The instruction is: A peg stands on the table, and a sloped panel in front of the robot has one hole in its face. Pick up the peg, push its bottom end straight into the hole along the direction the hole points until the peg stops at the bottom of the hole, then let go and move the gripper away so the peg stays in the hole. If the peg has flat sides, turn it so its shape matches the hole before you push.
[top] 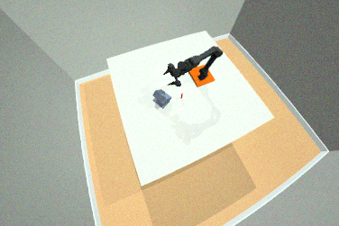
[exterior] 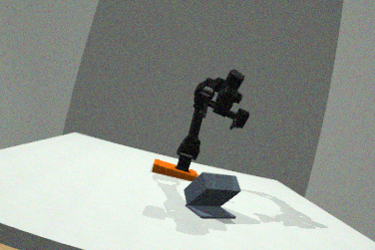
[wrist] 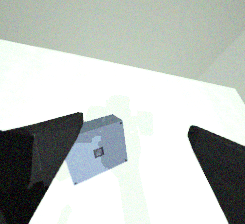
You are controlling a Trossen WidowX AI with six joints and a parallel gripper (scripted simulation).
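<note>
Now: the red peg 21 cm below my gripper tip, 12 cm behind it and 9 cm to the left of it. Round my gripper tip: grey-blue sloped panel: 21 cm below, 4 cm ahead, 2 cm to the left; then thin flat foot plate: 27 cm below, 6 cm ahead, 3 cm to the left.
</note>
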